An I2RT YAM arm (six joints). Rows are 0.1 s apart.
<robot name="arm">
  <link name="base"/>
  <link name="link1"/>
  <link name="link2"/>
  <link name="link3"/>
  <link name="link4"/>
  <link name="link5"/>
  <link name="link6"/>
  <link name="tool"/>
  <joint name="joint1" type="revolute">
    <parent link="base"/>
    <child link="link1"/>
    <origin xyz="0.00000 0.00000 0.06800" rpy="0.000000 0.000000 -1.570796"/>
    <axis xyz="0 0 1"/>
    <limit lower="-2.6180" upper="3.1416"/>
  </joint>
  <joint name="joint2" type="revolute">
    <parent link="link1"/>
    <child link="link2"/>
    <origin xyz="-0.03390 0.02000 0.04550" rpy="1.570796 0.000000 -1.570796"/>
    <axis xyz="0 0 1"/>
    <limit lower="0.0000" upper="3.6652"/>
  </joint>
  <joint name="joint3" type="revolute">
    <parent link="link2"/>
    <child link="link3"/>
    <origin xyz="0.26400 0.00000 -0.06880" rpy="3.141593 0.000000 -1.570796"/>
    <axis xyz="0 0 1"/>
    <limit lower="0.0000" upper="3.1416"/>
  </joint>
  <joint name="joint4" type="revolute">
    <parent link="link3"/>
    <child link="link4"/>
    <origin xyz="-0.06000 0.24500 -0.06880" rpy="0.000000 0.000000 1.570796"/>
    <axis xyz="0 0 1"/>
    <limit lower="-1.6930" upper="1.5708"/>
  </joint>
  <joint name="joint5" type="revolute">
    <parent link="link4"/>
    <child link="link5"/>
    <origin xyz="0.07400 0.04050 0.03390" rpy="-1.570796 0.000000 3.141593"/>
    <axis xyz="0 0 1"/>
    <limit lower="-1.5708" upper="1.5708"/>
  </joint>
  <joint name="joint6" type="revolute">
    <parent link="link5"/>
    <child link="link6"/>
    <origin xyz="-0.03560 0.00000 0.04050" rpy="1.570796 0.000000 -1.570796"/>
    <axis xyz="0 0 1"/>
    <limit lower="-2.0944" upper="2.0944"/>
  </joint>
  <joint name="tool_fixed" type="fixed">
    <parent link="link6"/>
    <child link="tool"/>
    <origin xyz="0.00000 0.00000 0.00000" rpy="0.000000 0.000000 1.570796"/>
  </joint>
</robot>
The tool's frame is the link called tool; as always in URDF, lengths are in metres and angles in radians.
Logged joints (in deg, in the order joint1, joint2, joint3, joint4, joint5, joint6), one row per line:
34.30 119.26 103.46 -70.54 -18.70 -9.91
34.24 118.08 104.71 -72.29 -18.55 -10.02
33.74 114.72 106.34 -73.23 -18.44 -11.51
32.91 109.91 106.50 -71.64 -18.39 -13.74
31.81 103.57 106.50 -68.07 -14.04 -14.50
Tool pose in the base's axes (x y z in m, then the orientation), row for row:
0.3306 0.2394 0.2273 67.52 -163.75 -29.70
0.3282 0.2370 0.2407 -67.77 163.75 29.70
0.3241 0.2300 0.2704 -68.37 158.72 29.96
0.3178 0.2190 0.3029 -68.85 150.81 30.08
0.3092 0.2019 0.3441 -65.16 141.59 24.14
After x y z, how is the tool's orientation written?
As a rotation vector, in degrees.
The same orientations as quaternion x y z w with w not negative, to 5 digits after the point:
0.37595 -0.91176 -0.16537 0.00352
-0.37715 0.91128 0.16528 0.00269
-0.38949 0.90419 0.17067 0.04016
-0.40657 0.89056 0.17763 0.10028
-0.40535 0.88081 0.15017 0.19319

